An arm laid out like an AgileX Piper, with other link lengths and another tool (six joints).
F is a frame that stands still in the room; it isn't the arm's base.
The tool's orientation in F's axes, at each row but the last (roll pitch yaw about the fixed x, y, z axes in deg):
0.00, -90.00, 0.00
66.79, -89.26, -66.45
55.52, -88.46, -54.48
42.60, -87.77, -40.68
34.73, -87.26, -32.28
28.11, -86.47, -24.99
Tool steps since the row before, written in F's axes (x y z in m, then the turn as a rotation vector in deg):
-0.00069, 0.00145, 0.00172, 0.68, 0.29, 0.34
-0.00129, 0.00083, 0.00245, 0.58, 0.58, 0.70
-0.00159, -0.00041, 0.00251, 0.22, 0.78, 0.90
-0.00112, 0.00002, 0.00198, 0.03, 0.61, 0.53
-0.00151, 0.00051, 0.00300, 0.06, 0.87, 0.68
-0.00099, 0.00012, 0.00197, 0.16, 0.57, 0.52
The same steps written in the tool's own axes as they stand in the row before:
0.00172, 0.00145, 0.00069, 0.34, 0.29, -0.68
0.00243, 0.00087, 0.00130, 0.70, 0.58, -0.58
0.00249, -0.00033, 0.00164, 0.89, 0.80, -0.22
0.00194, 0.00011, 0.00117, 0.52, 0.62, -0.04
0.00292, 0.00065, 0.00160, 0.66, 0.88, -0.07
0.00191, 0.00023, 0.00109, 0.51, 0.58, -0.16

